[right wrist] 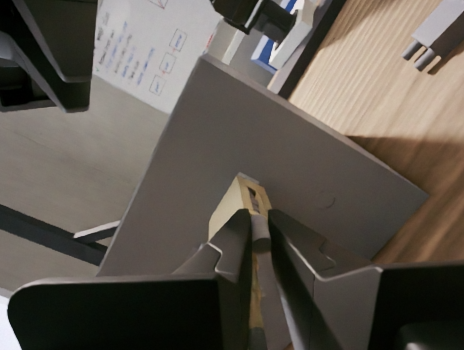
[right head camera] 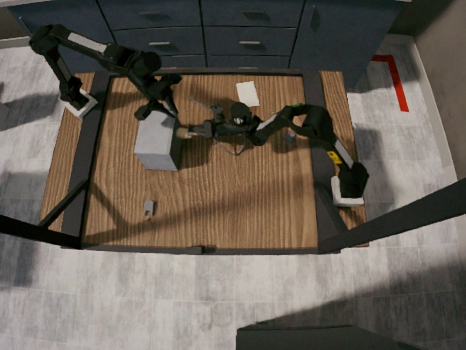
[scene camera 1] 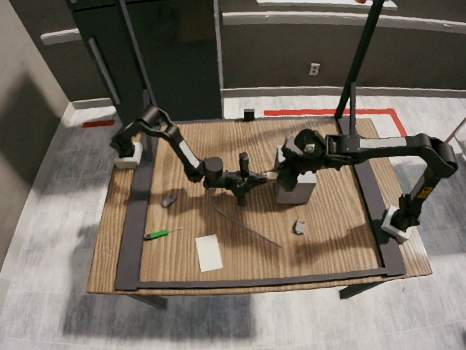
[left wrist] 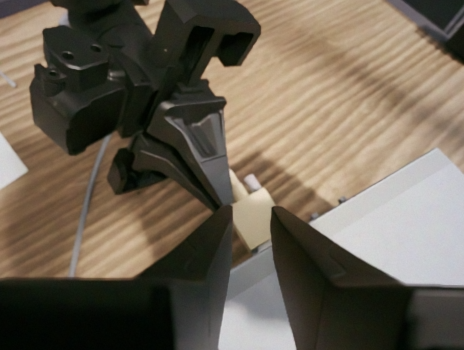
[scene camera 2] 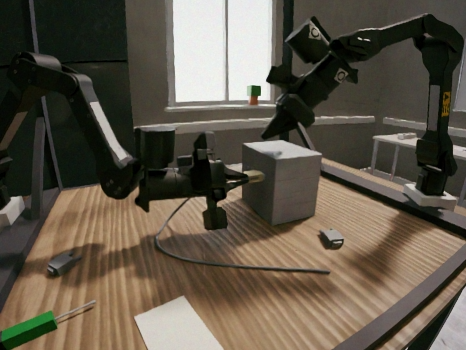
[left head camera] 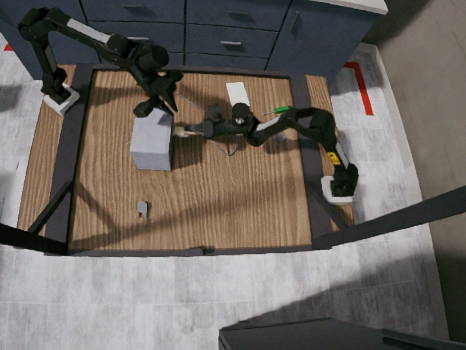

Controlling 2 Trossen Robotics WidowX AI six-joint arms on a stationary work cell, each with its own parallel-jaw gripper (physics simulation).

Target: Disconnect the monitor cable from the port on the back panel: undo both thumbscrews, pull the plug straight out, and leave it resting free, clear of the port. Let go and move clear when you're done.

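Pixels of known places: left gripper, fingertip midpoint: [right wrist: 78, 95] [right head camera: 176, 115] [scene camera 1: 278, 166] [left wrist: 251, 216] [scene camera 2: 262, 137] [left head camera: 175, 113]; right gripper, fingertip midpoint: [right wrist: 258, 219] [right head camera: 188, 129] [scene camera 1: 266, 180] [left wrist: 225, 208] [scene camera 2: 247, 179] [left head camera: 184, 128]; left arm's base, link origin: [right wrist: 286, 30] [right head camera: 79, 102] [scene camera 1: 399, 221] [scene camera 2: 429, 191] [left head camera: 60, 95]; right arm's base, link origin: [right head camera: 348, 189] [scene camera 1: 127, 151] [left head camera: 338, 188].
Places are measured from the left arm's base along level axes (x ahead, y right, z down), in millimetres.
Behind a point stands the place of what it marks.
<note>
The grey box [left head camera: 150, 145] @(x 460, y -16, z -107 mm) [scene camera 1: 296, 195] @(x 377, y -125, z -20 mm) [scene camera 2: 296, 185] @(x 387, y -132, z -43 mm) stands on the table. The cream plug [left head camera: 178, 131] @(x 484, y -126, z -65 mm) [right head camera: 183, 133] @(x 489, y -126, z -64 mm) [scene camera 2: 256, 176] @(x 473, y -141, z -61 mm) [left wrist: 254, 220] @(x 481, y -130, z -65 mm) [right wrist: 227, 207] @(x 479, y -130, z -65 mm) sits at its back panel. The grey cable [left head camera: 230, 154] @(x 659, y -207, z 32 mm) [scene camera 1: 240, 223] @(x 497, y -309, z 38 mm) [scene camera 2: 200, 263] @(x 547, y -313, z 41 mm) curves over the table. My right gripper [right wrist: 258, 219] @(x 490, y -152, z -58 mm) [scene camera 2: 243, 179] @(x 490, y -152, z -58 mm) is shut on one thumbscrew [right wrist: 260, 232] @(x 498, y -158, z -59 mm) at the plug. The other thumbscrew [left wrist: 252, 182] @(x 511, y -132, z -60 mm) stands beside the fingers in the left wrist view. My left gripper [scene camera 2: 265, 136] @(x 464, y -137, z -144 mm) [left wrist: 251, 216] @(x 464, y -137, z -144 mm) is slightly open and empty, above the box's top edge near the plug. The port face is hidden behind the plug.
Small grey adapters [left head camera: 142, 208] [scene camera 1: 300, 226] [scene camera 2: 64, 263] lie around the box and near the right arm. A green screwdriver [left head camera: 281, 109] @(x 714, y -502, z 25 mm) [scene camera 1: 159, 233] @(x 712, y -505, z 25 mm) [scene camera 2: 30, 327] @(x 708, y -509, z 25 mm) and a white card [left head camera: 237, 94] @(x 529, y -456, z 41 mm) [scene camera 1: 209, 252] @(x 528, y -454, z 41 mm) [scene camera 2: 177, 325] @(x 539, y -438, z 41 mm) lie on the table. A dark frame [scene camera 1: 260, 277] @(x 332, y -439, z 23 mm) borders the work area.
</note>
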